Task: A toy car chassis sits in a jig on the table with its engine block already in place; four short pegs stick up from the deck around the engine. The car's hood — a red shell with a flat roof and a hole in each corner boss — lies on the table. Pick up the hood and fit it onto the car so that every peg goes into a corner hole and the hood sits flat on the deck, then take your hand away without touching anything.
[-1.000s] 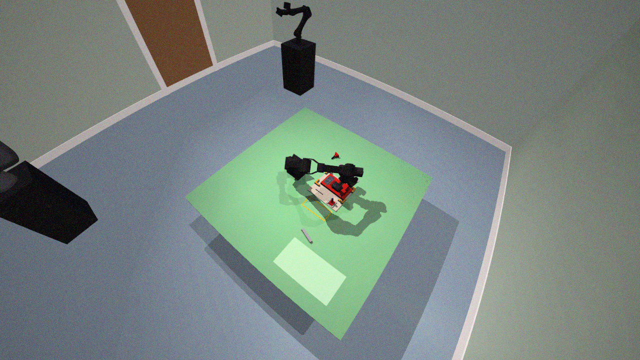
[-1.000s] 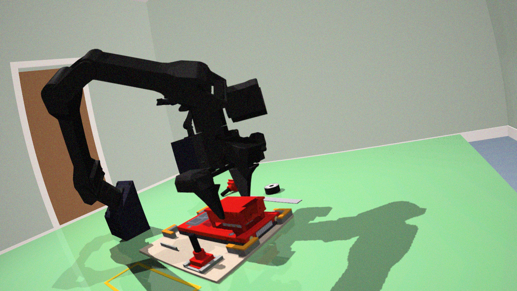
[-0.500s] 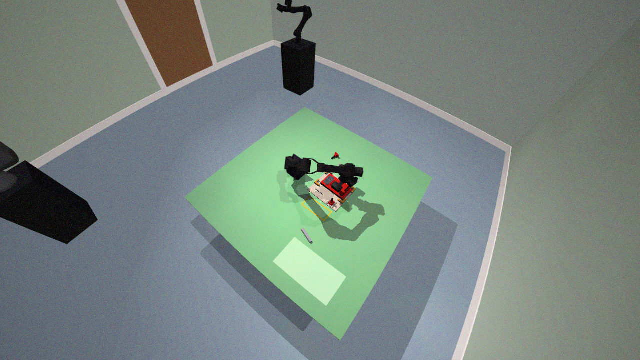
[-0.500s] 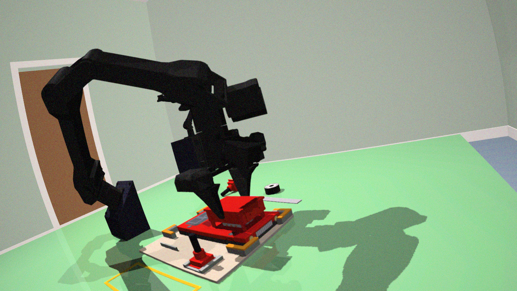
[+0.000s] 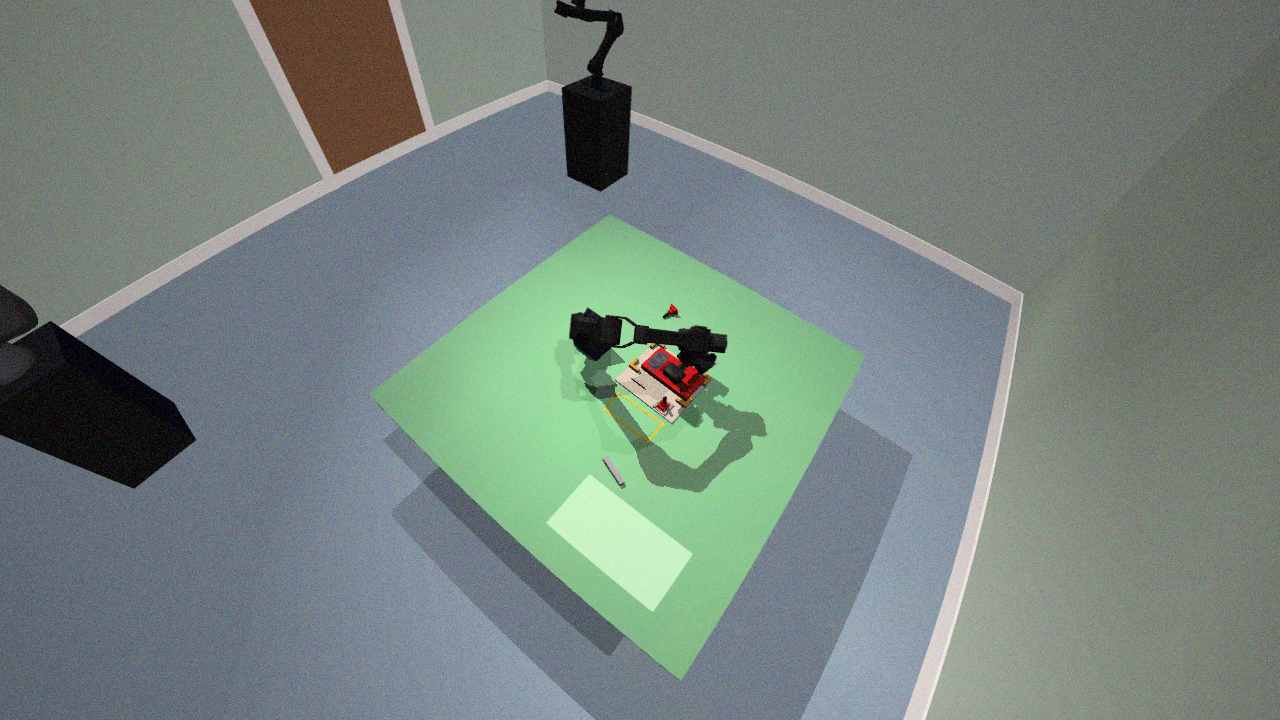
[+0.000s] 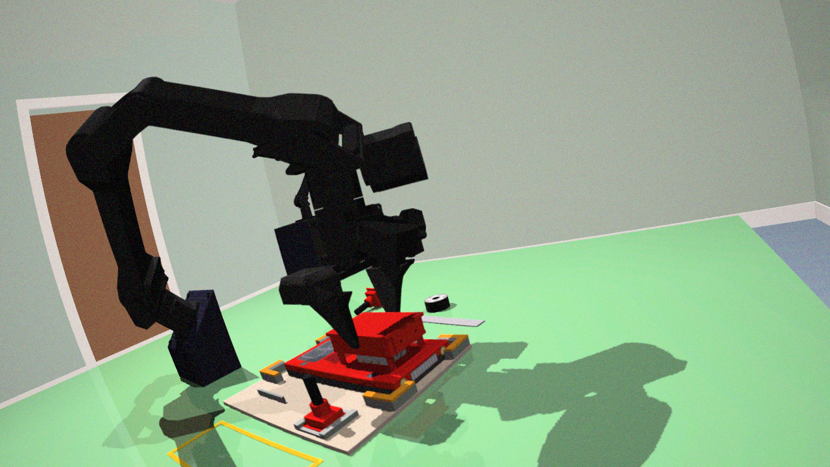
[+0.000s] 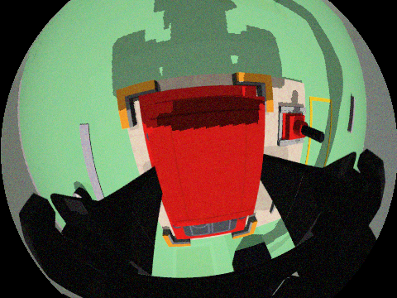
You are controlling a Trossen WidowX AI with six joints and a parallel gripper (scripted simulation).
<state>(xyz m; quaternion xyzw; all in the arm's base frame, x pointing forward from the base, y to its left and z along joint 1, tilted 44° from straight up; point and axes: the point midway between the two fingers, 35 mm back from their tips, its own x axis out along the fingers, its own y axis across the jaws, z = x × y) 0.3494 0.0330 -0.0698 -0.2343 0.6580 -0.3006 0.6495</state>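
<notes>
Now: gripper tip 3 cm above the grey engine block. From my gripper tip the other things lie so: grey strip (17 cm to the left, 5 cm below, 4 cm behind); jig (5 cm behind, 4 cm below, 2 cm to the right); red hood (1 cm above).
</notes>
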